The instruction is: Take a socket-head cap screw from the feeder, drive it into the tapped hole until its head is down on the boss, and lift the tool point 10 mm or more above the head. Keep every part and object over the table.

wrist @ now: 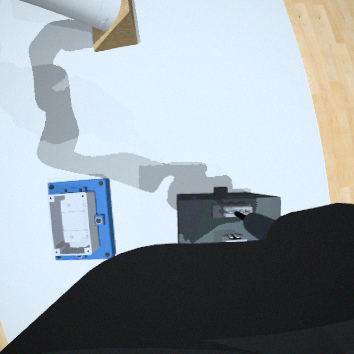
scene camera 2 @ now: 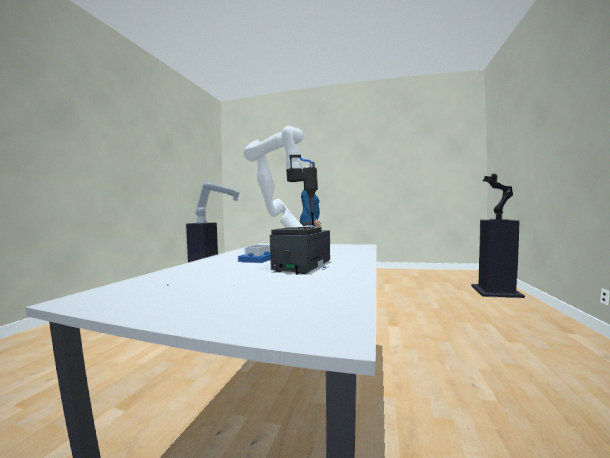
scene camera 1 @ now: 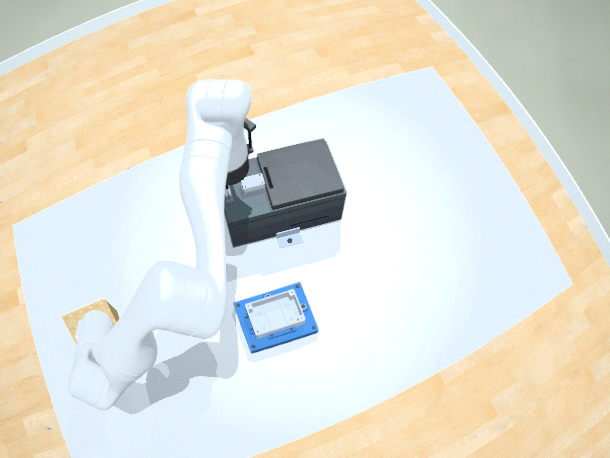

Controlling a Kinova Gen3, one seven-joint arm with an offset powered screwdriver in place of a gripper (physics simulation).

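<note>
The dark feeder (scene camera 1: 306,172) (scene camera 2: 295,250) (wrist: 192,212) stands on the table. My gripper, a black powered screwdriver (scene camera 2: 313,225) (wrist: 237,213), points down at the feeder's top. In the wrist view its tip overlaps the bright metal pickup part (wrist: 246,208); whether it touches is unclear. In scene camera 1 the arm hides the tip. No screw can be made out at the tip. A white open box-shaped part (scene camera 1: 280,330) (scene camera 2: 256,250) (wrist: 93,225) with corner holes sits on the blue fixture plate (scene camera 1: 310,327) (scene camera 2: 252,259) (wrist: 108,235), apart from the feeder. The target hole cannot be singled out.
A small bracket (scene camera 1: 290,240) is at the feeder's side. A wooden block (scene camera 1: 75,316) (wrist: 120,40) is at the arm's base. A person in blue (scene camera 2: 306,207) stands behind the tool in scene camera 2. Two other arms stand on dark pedestals (scene camera 2: 201,240) (scene camera 2: 499,255).
</note>
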